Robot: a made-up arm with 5 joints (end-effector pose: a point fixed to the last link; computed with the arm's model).
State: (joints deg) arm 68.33 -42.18 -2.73 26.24 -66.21
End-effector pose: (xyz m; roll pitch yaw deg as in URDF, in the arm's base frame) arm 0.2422 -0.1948 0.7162 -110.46 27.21 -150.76
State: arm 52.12 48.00 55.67 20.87 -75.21
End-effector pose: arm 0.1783 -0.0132 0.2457 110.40 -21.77 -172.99
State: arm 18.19 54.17 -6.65 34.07 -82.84
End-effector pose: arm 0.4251 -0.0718 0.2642 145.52 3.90 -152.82
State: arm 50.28 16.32 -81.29 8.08 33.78
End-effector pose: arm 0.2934 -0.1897 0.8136 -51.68 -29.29 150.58
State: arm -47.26 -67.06 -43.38 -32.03 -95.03
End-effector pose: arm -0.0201 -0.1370 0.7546 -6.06 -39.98 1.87
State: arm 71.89 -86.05 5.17 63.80 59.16
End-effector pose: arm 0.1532 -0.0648 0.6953 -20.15 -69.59 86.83
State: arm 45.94 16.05 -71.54 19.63 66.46
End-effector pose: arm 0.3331 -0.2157 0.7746 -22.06 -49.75 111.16
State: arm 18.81 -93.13 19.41 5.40 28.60
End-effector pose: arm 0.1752 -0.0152 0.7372 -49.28 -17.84 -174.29
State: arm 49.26 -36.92 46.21 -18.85 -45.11
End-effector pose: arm 0.3383 -0.2016 0.5227 -121.08 7.23 -140.10
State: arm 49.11 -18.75 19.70 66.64 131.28
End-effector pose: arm 0.3104 -0.2141 0.4755 117.41 -5.90 31.83
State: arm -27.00 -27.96 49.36 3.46 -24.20
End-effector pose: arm 0.3674 0.1327 0.4309 -155.55 -13.47 -58.93
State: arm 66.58 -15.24 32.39 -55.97 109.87
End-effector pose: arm 0.2451 -0.2734 0.5650 5.40 -23.00 46.42
